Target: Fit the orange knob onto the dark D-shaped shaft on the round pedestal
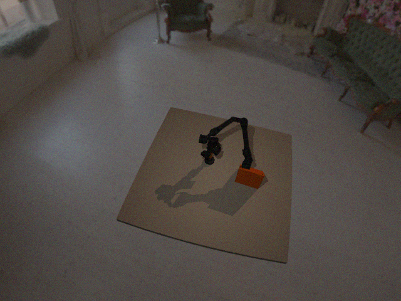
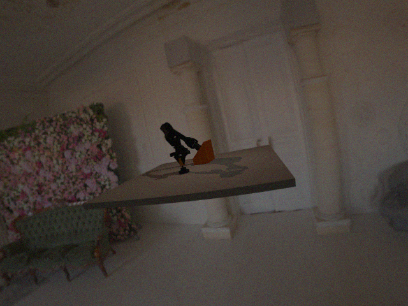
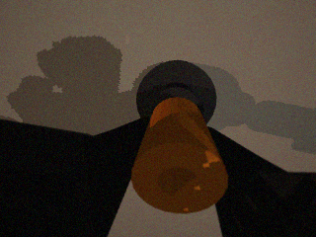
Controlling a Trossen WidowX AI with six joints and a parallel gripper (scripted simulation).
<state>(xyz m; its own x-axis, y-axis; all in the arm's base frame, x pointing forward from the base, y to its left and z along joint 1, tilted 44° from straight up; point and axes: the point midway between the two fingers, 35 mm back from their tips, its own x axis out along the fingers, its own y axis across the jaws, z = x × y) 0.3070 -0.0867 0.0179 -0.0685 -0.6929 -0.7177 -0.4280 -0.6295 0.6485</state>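
Right now the orange knob is 20 mm above my gripper tip. From my gripper tip the other things lie so: dark round pedestal 40 mm below.
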